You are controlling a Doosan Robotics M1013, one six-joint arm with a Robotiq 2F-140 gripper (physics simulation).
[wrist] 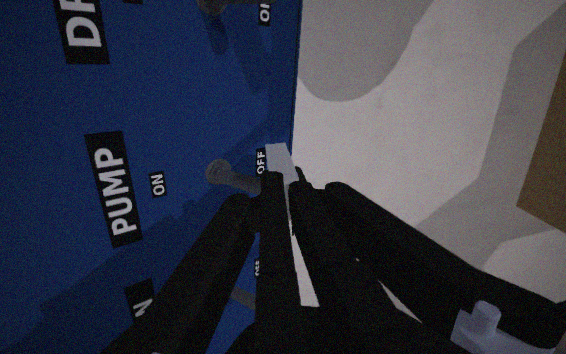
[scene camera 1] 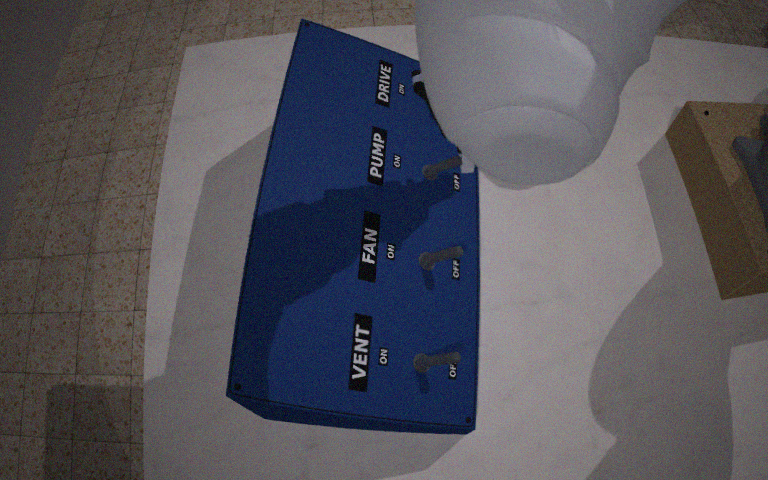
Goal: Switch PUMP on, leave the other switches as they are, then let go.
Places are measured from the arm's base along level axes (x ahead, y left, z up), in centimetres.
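Pixels of known places: gripper, fingertip midpoint: (wrist: 276,159) (scene camera 1: 466,164).
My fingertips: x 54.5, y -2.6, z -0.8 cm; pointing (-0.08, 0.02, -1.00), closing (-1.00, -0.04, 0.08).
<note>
Ahead of a thing's pixels: the offset from my fingertips to its middle. "pt": to the spot under its first point. Level surfaces: height alone.
A blue switch box @(dz -3.7, dx +12.3, dy +6.1 cm) (scene camera 1: 317,141) (wrist: 180,100) bears levers labelled DRIVE, PUMP, FAN and VENT. The PUMP lever @(dz +1.2, dx +2.9, dy +1.0 cm) (scene camera 1: 441,168) (wrist: 235,179) leans to its OFF side. The FAN lever @(dz +1.2, dx +3.9, dy +12.9 cm) (scene camera 1: 441,257) and the VENT lever @(dz +1.2, dx +5.0, dy +24.9 cm) (scene camera 1: 436,361) also lean to OFF. The DRIVE lever @(pt dz +0.0, dx +3.5, dy -10.5 cm) (wrist: 212,5) shows in part at the top of the wrist view; in the scene view the arm hides it. My gripper (scene camera 1: 467,164) (wrist: 276,159) is shut and empty. Its fingertips are at the tip of the PUMP lever, on the OFF side; whether they touch it is hard to tell.
The white arm (scene camera 1: 526,96) hangs over the box's upper right edge. A brown wooden box (scene camera 1: 713,209) (wrist: 545,165) stands on the right of the pale table top @(dz -10.0 cm) (scene camera 1: 543,271). Shadows fall over the panel and table. Tiled floor (scene camera 1: 84,254) shows at the left.
</note>
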